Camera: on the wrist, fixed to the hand. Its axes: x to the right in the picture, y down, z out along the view.
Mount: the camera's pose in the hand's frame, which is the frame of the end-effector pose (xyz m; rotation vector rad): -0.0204 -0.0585 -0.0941 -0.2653 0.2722 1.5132
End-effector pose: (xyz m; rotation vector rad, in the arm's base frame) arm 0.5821 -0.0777 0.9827 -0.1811 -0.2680 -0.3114
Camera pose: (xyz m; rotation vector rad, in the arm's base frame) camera 0.5662 -0.1471 0.8954 -0.5400 0.2247 1.1318
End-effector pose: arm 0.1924 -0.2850 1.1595 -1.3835 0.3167 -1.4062
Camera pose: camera 0.0802 -0.2911 1.1675 -0.7012 1.4002 -0.2383
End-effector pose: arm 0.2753 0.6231 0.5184 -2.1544 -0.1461 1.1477
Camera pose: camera 0.3475 0.6111 0.6040 2.0733 -1.4765 -1.2578
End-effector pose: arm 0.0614 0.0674 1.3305 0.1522 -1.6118 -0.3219
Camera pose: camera 0.1506 0.0071 1.2973 -1.1351 -1.0250 0.6371
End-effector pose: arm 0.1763 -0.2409 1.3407 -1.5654 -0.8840 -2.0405
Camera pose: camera 0.0779 -0.2665 1.2922 -1.2686 0.6239 -1.1163
